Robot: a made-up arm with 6 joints. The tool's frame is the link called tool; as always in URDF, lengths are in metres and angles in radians.
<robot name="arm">
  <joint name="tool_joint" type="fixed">
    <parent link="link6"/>
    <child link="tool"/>
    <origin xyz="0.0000 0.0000 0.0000" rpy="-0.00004 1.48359 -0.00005"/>
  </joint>
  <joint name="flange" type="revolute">
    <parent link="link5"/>
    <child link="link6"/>
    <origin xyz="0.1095 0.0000 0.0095" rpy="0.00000 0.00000 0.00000"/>
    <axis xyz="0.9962 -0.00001 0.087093"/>
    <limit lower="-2.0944" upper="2.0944" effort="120" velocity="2.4"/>
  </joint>
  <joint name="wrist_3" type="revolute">
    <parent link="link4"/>
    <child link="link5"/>
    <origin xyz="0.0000 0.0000 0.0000" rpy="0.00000 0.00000 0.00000"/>
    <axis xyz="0.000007 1 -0.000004"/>
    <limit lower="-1.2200" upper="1.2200" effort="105" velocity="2.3"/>
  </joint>
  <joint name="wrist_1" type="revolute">
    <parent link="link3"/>
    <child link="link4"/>
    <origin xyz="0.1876 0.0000 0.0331" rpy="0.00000 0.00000 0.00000"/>
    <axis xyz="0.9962 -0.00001 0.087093"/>
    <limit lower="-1.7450" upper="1.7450" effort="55" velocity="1.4"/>
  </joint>
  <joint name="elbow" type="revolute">
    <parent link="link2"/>
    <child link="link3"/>
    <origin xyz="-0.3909 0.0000 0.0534" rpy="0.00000 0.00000 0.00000"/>
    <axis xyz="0.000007 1 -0.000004"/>
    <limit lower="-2.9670" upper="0.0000" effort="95" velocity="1.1"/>
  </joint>
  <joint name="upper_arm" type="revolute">
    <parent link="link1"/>
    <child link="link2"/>
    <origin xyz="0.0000 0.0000 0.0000" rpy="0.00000 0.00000 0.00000"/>
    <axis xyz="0.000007 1 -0.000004"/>
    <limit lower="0.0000" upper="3.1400" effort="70" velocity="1.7"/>
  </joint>
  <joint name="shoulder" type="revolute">
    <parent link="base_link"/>
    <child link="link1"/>
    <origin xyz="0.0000 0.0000 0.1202" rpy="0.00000 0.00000 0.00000"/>
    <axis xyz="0 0 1"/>
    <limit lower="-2.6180" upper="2.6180" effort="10" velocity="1.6"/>
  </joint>
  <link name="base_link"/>
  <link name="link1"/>
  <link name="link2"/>
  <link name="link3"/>
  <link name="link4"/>
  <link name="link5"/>
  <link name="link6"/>
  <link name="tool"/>
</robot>
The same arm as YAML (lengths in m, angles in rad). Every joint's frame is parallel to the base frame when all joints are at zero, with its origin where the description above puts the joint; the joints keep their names.
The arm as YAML. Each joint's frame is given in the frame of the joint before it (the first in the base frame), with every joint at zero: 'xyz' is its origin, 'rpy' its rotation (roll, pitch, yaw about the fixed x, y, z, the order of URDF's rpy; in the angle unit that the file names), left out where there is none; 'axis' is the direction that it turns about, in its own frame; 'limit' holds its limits. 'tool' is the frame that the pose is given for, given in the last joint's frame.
units:
  length: m
  angle: rad
joints:
  - name: shoulder
    type: revolute
    origin:
      xyz: [0.0, 0.0, 0.1202]
    axis: [0.0, 0.0, 1.0]
    limit:
      lower: -2.618
      upper: 2.618
  - name: upper_arm
    type: revolute
    origin:
      xyz: [0.0, 0.0, 0.0]
    axis: [0.0, 1.0, 0.0]
    limit:
      lower: 0.0
      upper: 3.14
  - name: elbow
    type: revolute
    origin:
      xyz: [-0.3909, 0.0, 0.0534]
    axis: [0.0, 1.0, 0.0]
    limit:
      lower: -2.967
      upper: 0.0
  - name: wrist_1
    type: revolute
    origin:
      xyz: [0.1876, 0.0, 0.0331]
    axis: [0.9962, 0.0, 0.0871]
    limit:
      lower: -1.745
      upper: 1.745
  - name: wrist_3
    type: revolute
    origin:
      xyz: [0.0, 0.0, 0.0]
    axis: [0.0, 1.0, 0.0]
    limit:
      lower: -1.22
      upper: 1.22
  - name: flange
    type: revolute
    origin:
      xyz: [0.1095, 0.0, 0.0095]
    axis: [0.9962, 0.0, 0.0871]
    limit:
      lower: -2.0944
      upper: 2.0944
tool:
  origin:
    xyz: [0.0, 0.0, 0.0]
    rpy: [0.0, 1.4836, -0.0001]

